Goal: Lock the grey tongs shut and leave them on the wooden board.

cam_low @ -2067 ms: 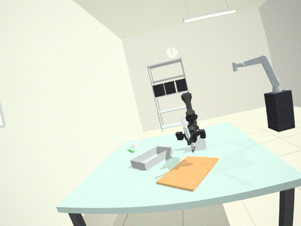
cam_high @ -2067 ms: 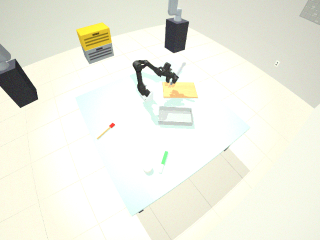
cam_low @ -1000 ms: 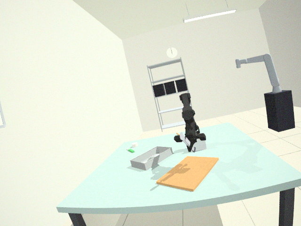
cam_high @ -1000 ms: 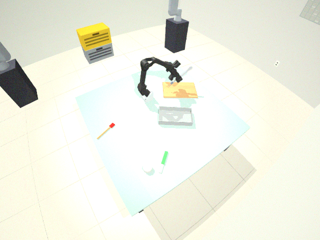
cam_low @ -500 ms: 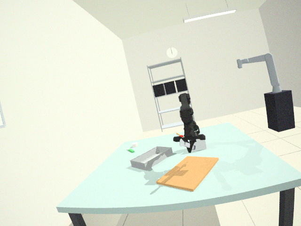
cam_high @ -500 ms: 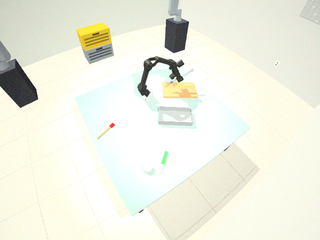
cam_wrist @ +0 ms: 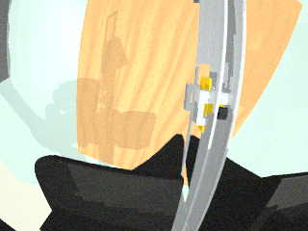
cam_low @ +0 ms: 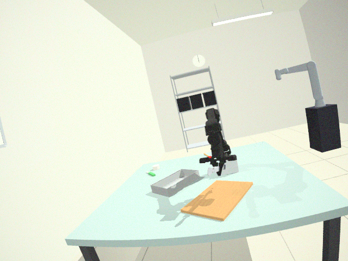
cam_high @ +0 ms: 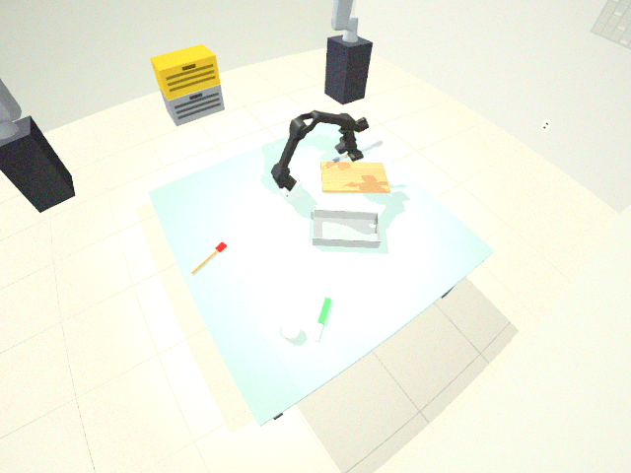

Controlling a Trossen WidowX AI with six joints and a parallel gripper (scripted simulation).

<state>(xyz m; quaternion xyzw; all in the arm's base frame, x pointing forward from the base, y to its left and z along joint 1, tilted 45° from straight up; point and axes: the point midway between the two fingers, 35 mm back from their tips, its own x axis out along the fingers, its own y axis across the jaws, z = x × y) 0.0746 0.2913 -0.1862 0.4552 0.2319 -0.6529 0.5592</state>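
Now: the yellow lock piece 40 mm to the right of my gripper tip, 30 mm above it and 10 mm behind it. From my gripper tip the other things lie so: grey roasting tin 280 mm ahead, 270 mm to the right, 90 mm below; then red-headed spatula 840 mm to the right, 110 mm below, 40 mm ahead; then wooden board 110 mm below, 20 mm ahead, 10 mm to the left.
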